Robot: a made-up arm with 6 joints.
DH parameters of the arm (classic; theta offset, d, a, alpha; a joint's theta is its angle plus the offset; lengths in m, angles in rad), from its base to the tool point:
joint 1: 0 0.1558 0 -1.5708
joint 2: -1.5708 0 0.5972 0
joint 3: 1.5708 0.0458 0 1.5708
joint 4: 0 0.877 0 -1.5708
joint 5: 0 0 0 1.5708
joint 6: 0 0.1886 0 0
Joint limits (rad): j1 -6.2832..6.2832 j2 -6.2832..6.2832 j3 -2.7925..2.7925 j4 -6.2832..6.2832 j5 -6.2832..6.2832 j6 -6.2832..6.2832
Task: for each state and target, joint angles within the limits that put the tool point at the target. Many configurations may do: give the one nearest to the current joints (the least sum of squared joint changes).
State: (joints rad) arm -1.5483 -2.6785 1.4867 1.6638 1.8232 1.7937
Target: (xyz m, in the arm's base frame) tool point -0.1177 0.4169 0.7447
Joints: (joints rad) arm -0.7438 -1.9465 2.1494 1.4607 1.8277 1.7937
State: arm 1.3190 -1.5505 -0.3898 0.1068 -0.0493 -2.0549
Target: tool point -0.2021 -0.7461 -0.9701
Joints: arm 1.3590 -1.7062 -1.2209 0.1081 -0.2508 -2.0549
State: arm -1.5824 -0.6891 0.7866 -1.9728 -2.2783 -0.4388
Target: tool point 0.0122 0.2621 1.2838
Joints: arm -1.1084 -0.7531 0.9416 -2.0851 -2.6184 -0.4388
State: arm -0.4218 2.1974 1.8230 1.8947 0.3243 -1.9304
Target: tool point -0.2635 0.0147 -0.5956
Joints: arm 0.0632 1.7540 2.3061 1.8916 -0.0809 -1.9304
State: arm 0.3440 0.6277 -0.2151 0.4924 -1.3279 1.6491
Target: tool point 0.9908 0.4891 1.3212
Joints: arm 0.4748 0.8178 0.0306 0.4698 -0.8429 1.6491
